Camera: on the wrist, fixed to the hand. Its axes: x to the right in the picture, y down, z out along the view.
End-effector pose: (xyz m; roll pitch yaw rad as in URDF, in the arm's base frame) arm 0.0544 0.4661 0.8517 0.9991 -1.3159 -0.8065
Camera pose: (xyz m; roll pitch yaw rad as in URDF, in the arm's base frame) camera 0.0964 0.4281 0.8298 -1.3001 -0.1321 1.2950
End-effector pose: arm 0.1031 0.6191 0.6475 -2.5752 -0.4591 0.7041
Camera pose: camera 0.0654 0.6153 0.6950 -2.6284 0.1005 -0.8157
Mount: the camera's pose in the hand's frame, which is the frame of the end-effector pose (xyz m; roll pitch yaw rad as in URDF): -0.0069 -0.0484 -0.0360 0.0510 0.4537 1.5697
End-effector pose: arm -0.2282 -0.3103 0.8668 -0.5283 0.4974 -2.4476
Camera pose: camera -0.2594 -0.2583 0.8642 0.8248 0.8202 -0.2575
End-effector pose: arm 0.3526 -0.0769 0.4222 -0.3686 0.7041 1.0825
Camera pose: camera 0.3966 -0.1180 0.4144 0.9463 0.5933 -3.0219
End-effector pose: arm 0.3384 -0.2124 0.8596 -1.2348 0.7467 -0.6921
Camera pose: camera 0.3203 -0.2623 0.8891 1.7486 0.8176 2.6220
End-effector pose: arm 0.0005 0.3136 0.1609 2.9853 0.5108 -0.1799
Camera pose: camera 0.0176 0.3648 0.1887 2.5929 -0.5227 -1.4205
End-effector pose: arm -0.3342 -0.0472 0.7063 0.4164 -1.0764 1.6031
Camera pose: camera -0.3059 -0.0033 0.6753 -1.0252 0.0168 3.1406
